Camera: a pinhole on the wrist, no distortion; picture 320 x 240 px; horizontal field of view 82.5 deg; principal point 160.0 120.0 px. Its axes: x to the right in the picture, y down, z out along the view. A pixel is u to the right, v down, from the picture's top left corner.
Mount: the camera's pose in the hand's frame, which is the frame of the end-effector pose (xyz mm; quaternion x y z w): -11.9 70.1 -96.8 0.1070 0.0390 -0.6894 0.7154
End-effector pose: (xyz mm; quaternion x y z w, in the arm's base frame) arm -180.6 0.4 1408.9 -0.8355 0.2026 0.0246 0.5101
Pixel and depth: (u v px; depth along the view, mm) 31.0 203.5 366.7
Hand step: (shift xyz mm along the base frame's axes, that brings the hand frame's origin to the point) 63.1 149.9 -397.4
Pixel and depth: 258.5 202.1 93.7
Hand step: 19.0 -18.4 -2.3
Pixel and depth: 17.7 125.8 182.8
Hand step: -71.2 36.5 -190.5
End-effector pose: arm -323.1 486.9 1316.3 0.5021 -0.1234 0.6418 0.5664
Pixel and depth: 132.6 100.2 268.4
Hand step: 30.7 -181.7 48.1
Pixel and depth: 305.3 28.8 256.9
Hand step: 186.3 -103.6 -151.0
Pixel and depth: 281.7 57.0 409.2
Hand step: 334.1 -182.3 -148.0
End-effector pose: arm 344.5 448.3 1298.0 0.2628 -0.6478 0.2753 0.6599
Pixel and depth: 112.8 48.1 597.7
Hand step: -417.6 -289.3 -297.9
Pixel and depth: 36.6 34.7 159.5
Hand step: -151.9 46.0 -105.4
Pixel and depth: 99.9 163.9 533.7
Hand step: -429.5 -234.5 68.0
